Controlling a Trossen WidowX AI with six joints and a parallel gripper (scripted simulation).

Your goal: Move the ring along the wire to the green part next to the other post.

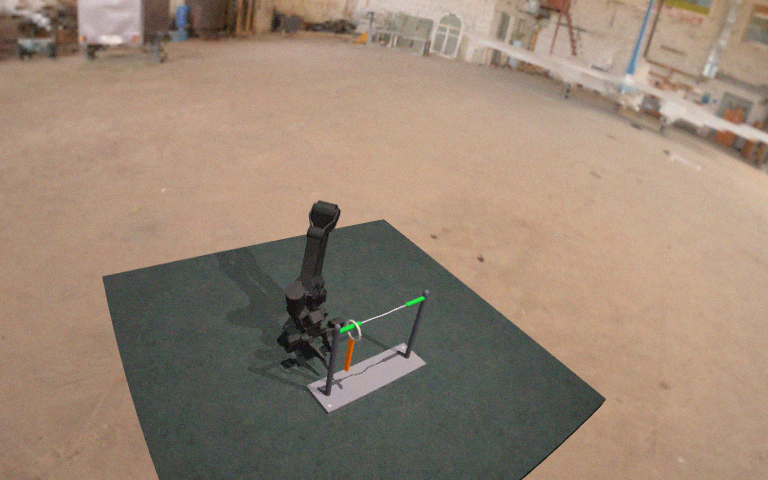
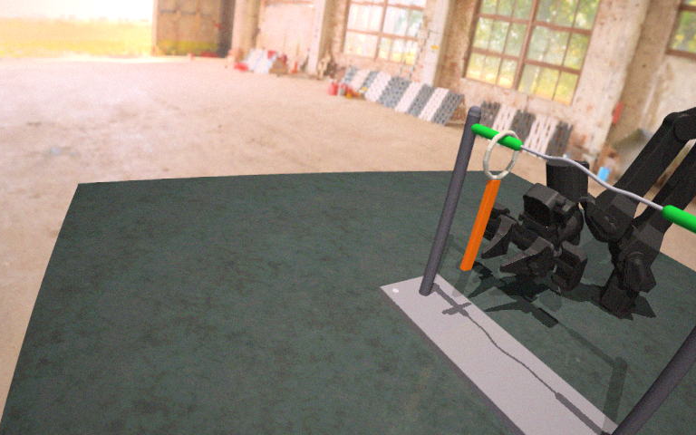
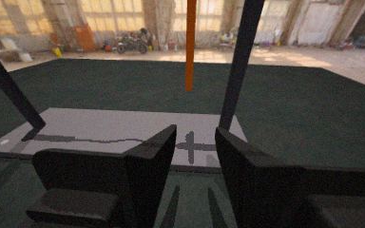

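Now: gripper tip 7 cm short of the ring with orange handle, 1 cm to the right of it and 11 cm below it.
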